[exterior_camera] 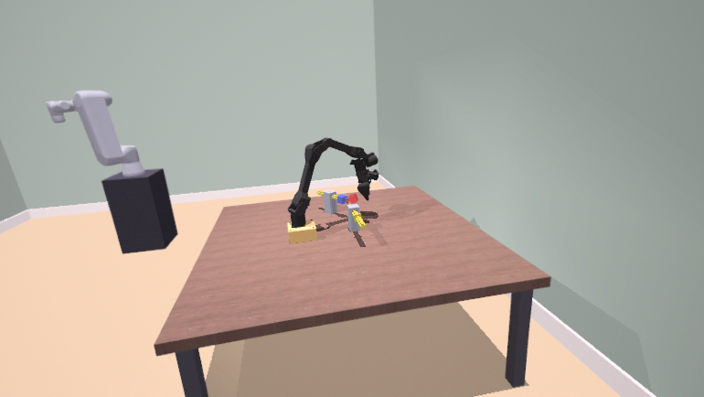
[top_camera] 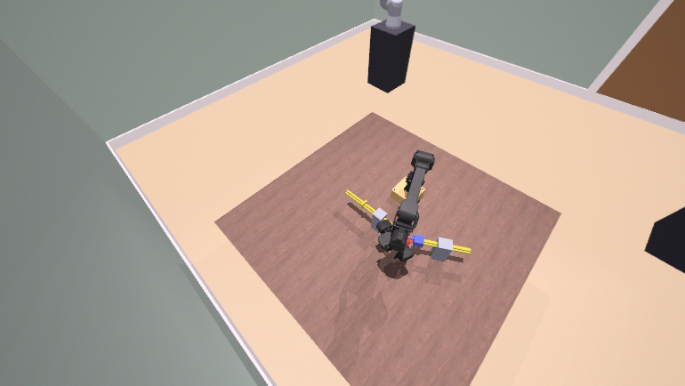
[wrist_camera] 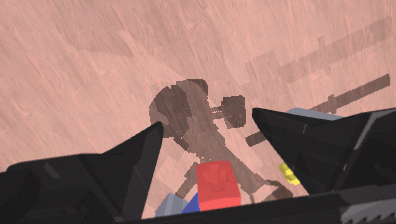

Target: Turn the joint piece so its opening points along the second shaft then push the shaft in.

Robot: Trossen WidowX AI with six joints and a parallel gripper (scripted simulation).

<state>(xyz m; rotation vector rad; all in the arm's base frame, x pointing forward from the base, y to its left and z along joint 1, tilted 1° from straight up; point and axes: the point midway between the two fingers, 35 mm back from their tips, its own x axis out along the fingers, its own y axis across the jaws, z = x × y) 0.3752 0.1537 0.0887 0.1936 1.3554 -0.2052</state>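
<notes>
The red square joint piece is 80 mm behind my gripper tip and 20 mm to the left of it.
</notes>
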